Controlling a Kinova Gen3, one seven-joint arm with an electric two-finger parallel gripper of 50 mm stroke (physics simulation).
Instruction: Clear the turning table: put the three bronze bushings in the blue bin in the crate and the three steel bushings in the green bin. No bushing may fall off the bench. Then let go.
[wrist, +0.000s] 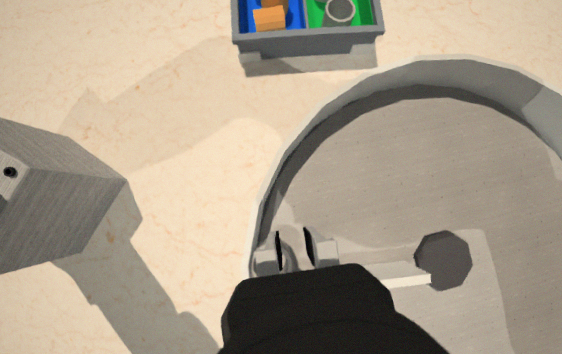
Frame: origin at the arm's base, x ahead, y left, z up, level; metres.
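Seen in the pictures: gripper, fingertip midpoint: (292, 241).
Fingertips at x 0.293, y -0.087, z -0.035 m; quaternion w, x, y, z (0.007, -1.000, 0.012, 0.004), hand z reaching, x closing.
Observation:
Pixels of each thing's top centre, then the offset from my fingertips to it. "*": a spot on its surface instead.
- grey turning table, middle of its top: (445, 261) dx +0.159, dy -0.060, dz -0.051 m
- grey crate, surface spot: (308, 42) * dx +0.064, dy +0.227, dz -0.083 m
- upright steel bushing, middle of its top: (340, 8) dx +0.110, dy +0.259, dz -0.068 m
- raised pale rim, surface spot: (301, 130) * dx +0.025, dy +0.094, dz -0.012 m
- dark hub, middle of its top: (445, 261) dx +0.159, dy -0.060, dz -0.051 m
- pale bar, surface spot: (385, 268) * dx +0.088, dy -0.050, dz -0.040 m
My gripper (292, 241) hangs low over the left rim of the grey turning table (378, 168). Its fingers stand partly open, with nothing gripped. A grey rounded shape, apparently a steel bushing (289, 259), shows between and below the fingertips, just inside the rim. The grey crate (308, 42) stands at the top of the view. Its blue bin (244, 17) holds bronze bushings (269, 19). Its green bin (315, 15) holds an upright steel bushing (340, 10).
The turning table has a raised pale rim (301, 130), a dark hub (437, 260) and a pale bar (385, 268) running from the hub toward my fingers.

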